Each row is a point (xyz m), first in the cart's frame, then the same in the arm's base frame.
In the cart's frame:
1: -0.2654 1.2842 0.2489
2: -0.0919 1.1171 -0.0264
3: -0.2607 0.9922 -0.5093
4: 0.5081 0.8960 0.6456
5: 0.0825 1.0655 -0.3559
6: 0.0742 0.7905 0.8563
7: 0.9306 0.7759 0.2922
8: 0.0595 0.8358 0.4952
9: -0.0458 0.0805 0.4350
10: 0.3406 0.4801 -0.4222
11: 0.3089 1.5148 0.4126
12: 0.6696 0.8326 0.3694
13: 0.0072 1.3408 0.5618
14: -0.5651 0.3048 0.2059
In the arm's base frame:
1: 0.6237 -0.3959 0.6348
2: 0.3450 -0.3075 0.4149
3: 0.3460 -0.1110 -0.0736
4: -0.1396 -0.3715 1.2033
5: 0.1002 -0.3232 0.1295
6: 0.2500 -0.1026 1.3436
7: -0.6383 -0.4262 0.9462
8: 0.2062 -0.1279 0.9829
9: -0.0124 0.6052 0.9883
10: -0.3769 0.1057 0.1750
11: 0.2361 -0.8468 0.8718
12: -0.3665 -0.3726 0.9689
13: 0.4675 -0.5682 0.9831
14: 0.4933 0.6208 0.6471

